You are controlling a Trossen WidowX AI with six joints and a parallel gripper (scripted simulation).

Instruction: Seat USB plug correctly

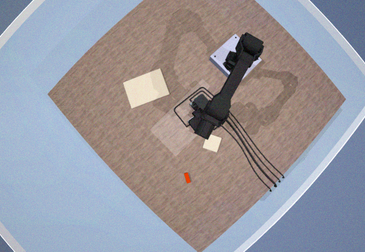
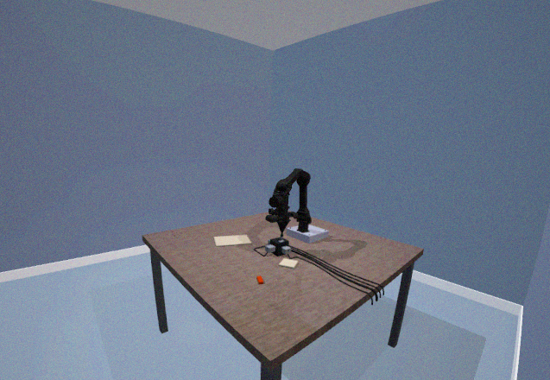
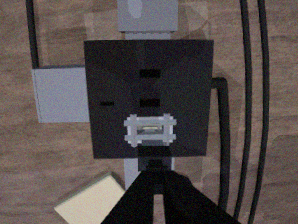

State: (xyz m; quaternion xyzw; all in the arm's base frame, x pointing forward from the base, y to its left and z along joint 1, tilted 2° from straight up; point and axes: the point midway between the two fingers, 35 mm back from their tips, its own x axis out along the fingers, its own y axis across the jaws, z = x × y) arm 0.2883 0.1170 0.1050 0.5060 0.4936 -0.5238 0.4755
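My gripper tip is now 6 cm above the grey-framed USB socket. The rest, counted from my gripper tip: cream pad (13 cm to the left, 13 cm below, 6 cm ahead); cream sheet (32 cm to the right, 13 cm below, 13 cm ahead); orange block (28 cm ahead, 19 cm to the left, 13 cm below).
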